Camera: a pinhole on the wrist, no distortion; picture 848 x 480 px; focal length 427.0 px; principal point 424.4 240.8 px. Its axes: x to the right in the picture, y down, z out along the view. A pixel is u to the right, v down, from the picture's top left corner.
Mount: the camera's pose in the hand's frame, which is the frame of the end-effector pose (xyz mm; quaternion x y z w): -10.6 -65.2 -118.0 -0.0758 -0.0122 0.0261 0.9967
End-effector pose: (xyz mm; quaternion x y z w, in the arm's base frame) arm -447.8 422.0 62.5 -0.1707 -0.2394 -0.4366 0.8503
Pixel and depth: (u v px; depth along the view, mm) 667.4 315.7 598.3
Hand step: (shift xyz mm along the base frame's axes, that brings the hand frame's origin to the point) 156.0 111.1 542.9
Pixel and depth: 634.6 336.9 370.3
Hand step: 85.4 62.1 278.1
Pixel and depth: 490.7 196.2 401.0
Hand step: -87.8 90.8 263.5
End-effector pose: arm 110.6 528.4 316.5 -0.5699 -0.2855 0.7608 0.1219
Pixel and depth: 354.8 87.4 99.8
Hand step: 10.2 59.8 69.1
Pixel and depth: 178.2 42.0 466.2
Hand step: -287.9 -72.4 422.0
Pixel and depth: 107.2 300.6 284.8
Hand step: -68.3 -168.2 210.4
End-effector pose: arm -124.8 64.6 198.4 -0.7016 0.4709 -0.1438 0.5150
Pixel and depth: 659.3 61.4 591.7
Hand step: 615.4 54.6 -131.6
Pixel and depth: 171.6 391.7 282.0
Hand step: -34.5 235.7 -64.1
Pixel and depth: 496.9 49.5 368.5
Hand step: 299.6 124.2 14.6
